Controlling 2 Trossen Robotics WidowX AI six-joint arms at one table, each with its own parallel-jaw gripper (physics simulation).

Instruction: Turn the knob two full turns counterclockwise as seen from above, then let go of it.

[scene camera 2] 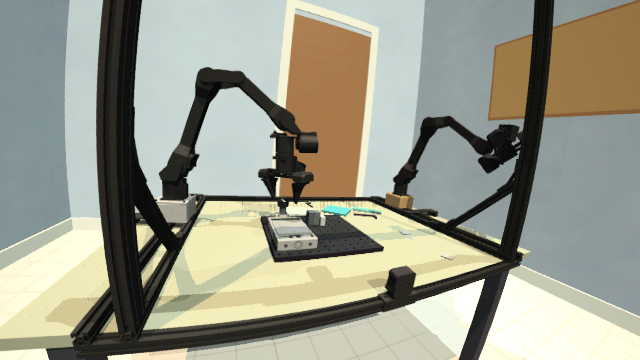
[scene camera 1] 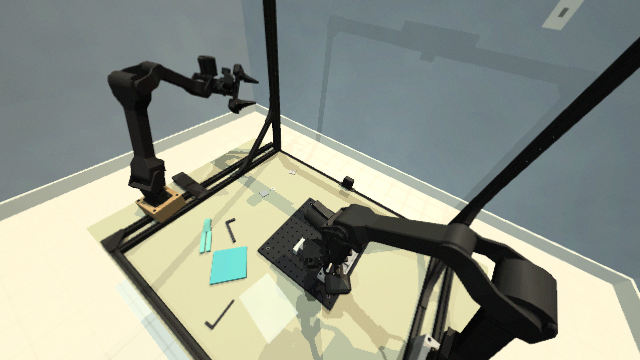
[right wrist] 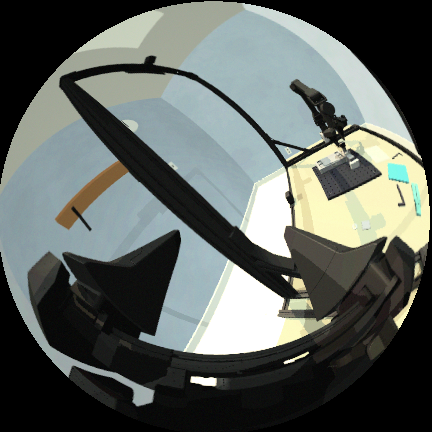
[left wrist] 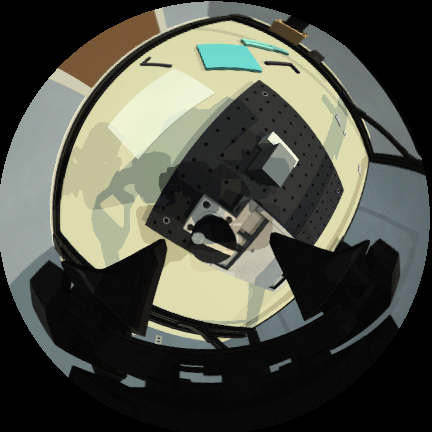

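Pixels of known places: left gripper, fingertip midpoint: [scene camera 2: 284, 201] [scene camera 1: 328, 265] [right wrist: 341, 143] [left wrist: 218, 241]; right gripper, fingertip midpoint: [scene camera 2: 511, 151] [scene camera 1: 257, 92] [right wrist: 234, 233]; left arm's base, origin of the base link: [scene camera 2: 174, 197]; right arm's base, origin of the base link: [scene camera 2: 399, 194] [scene camera 1: 158, 197].
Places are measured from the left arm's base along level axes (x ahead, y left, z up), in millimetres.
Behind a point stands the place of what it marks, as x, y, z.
Observation:
The knob [scene camera 2: 283, 206] @[335, -27, -8] [left wrist: 218, 232] @[346, -5, 7] is a black round disc with a pale pointer line across its top. It sits upright at one end of a silver stage [scene camera 2: 296, 244] @[350, -208, -53] [left wrist: 257, 265] @[329, -107, -39] on a black perforated board [scene camera 1: 282, 239] @[531, 1, -68] [scene camera 2: 352, 242] @[515, -175, -68] [left wrist: 311, 131] @[573, -45, -68]. In the left wrist view the pointer's round end lies at the disc's left edge. My left gripper [scene camera 2: 285, 199] @[339, -12, 4] [left wrist: 218, 241] @[339, -12, 4] is open and points down above the knob, with its fingers on either side and clear of it. In scene camera 1 its arm hides the knob. My right gripper [scene camera 1: 256, 92] @[973, -276, 240] [right wrist: 234, 233] @[973, -276, 240] is open and empty, raised far from the board.
A grey block [scene camera 2: 313, 217] @[434, -34, -41] [left wrist: 280, 164] @[436, -19, -24] stands on the board near the stage. A cyan square [scene camera 1: 229, 265] @[588, 175, -71] [left wrist: 227, 57] @[577, 161, -71], a cyan forked piece [scene camera 1: 206, 236] @[728, 169, -69], hex keys [scene camera 1: 230, 231] @[691, 105, -72] [scene camera 1: 221, 313] @[489, 263, -75] and a pale sheet [scene camera 1: 270, 307] @[402, 165, -76] lie beside the board. Black frame posts [scene camera 2: 118, 150] @[101, -442, 163] rise at the table edges.

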